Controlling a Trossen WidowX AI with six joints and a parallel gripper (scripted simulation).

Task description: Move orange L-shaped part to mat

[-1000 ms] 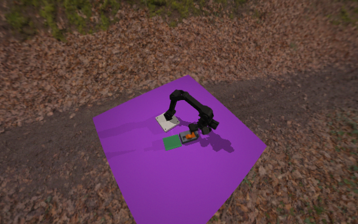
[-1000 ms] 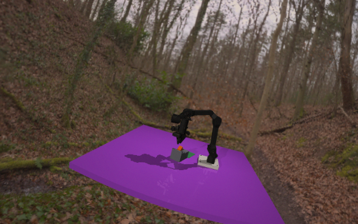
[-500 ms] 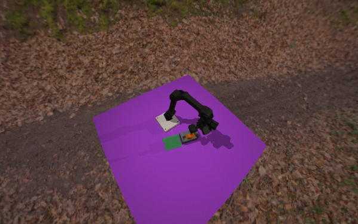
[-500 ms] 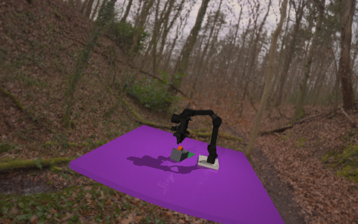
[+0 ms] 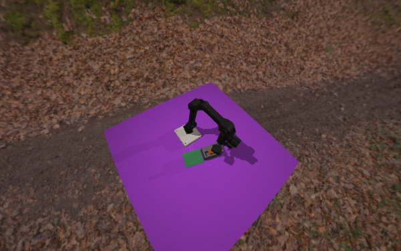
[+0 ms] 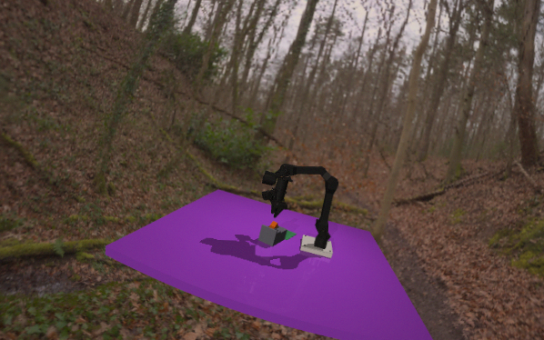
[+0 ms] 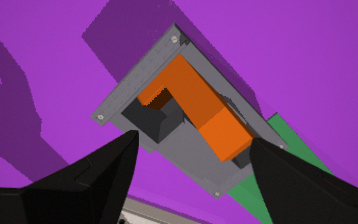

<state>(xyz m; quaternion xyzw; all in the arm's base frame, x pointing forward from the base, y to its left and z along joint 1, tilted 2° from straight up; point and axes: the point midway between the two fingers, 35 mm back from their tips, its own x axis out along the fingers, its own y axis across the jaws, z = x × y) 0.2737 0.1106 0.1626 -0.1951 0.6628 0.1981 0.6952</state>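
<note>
My gripper tip is now 20 mm past the orange L-shaped part, 10 mm to the left of it and 100 mm above it. Also, from my gripper tip: green mat 40 mm behind, 180 mm to the right, 160 mm below.
</note>
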